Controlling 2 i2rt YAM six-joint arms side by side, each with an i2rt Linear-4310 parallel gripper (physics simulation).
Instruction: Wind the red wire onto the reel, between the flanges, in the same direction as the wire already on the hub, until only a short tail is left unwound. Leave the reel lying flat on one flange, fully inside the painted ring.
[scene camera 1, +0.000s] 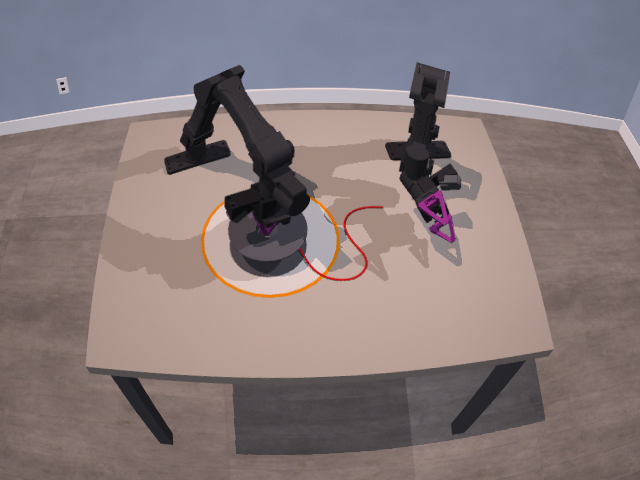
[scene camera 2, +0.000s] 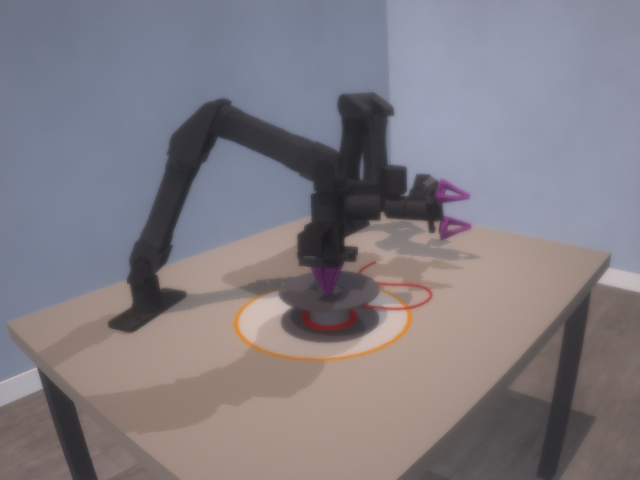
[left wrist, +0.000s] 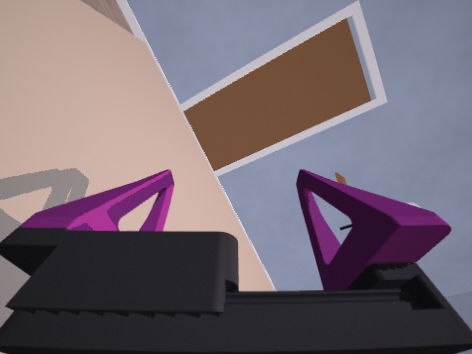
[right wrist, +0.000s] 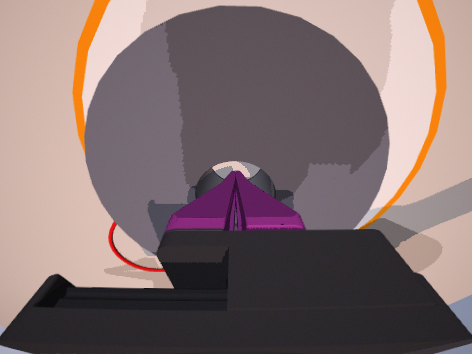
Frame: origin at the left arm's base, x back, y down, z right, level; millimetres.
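Where they show: left gripper, fingertip midpoint: (scene camera 1: 450, 232) (scene camera 2: 470, 211) (left wrist: 235, 176); right gripper, fingertip midpoint: (scene camera 1: 266, 234) (scene camera 2: 328, 300) (right wrist: 235, 177); right arm's base, link origin: (scene camera 1: 196, 158) (scene camera 2: 148, 310).
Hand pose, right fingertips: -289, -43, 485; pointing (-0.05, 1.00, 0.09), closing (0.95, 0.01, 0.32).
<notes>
Things, the pixels of their top centre, and the offset from my right fingertips, as dx, dy, dz. "*": a spot on its surface instead. Level surfaces: height alone.
- dark grey reel, top centre: (right wrist: 235, 197) (scene camera 2: 328, 289) (scene camera 1: 267, 228) +1, -22, -3
- red wire, surface spot: (right wrist: 110, 240) (scene camera 2: 427, 298) (scene camera 1: 346, 278) * -127, +38, -174
- table, surface height: dy +43
The dark grey reel (scene camera 1: 273, 250) (scene camera 2: 356, 290) (right wrist: 270, 75) lies flat on one flange. What shows of it is inside the orange painted ring (scene camera 1: 269, 296) (scene camera 2: 236, 321) (right wrist: 441, 90). The red wire (scene camera 1: 342, 280) (scene camera 2: 430, 294) (right wrist: 110, 240) leaves the reel at the right and runs in an S-curve over the table; some red turns show low around the hub in scene camera 2. My right gripper (scene camera 1: 266, 233) (scene camera 2: 327, 293) (right wrist: 235, 177) is shut and empty, pointing down with its tips at the reel's central hole. My left gripper (scene camera 1: 450, 231) (scene camera 2: 469, 211) (left wrist: 235, 176) is open and empty, above the table at the right, away from the wire.
The table (scene camera 1: 320, 335) (scene camera 2: 361, 413) (left wrist: 75, 100) carries both arm bases at its back. The right arm (scene camera 1: 253, 121) (scene camera 2: 273, 142) reaches over the reel and hides part of the ring's back. The wire's free end lies between the reel and the left gripper.
</notes>
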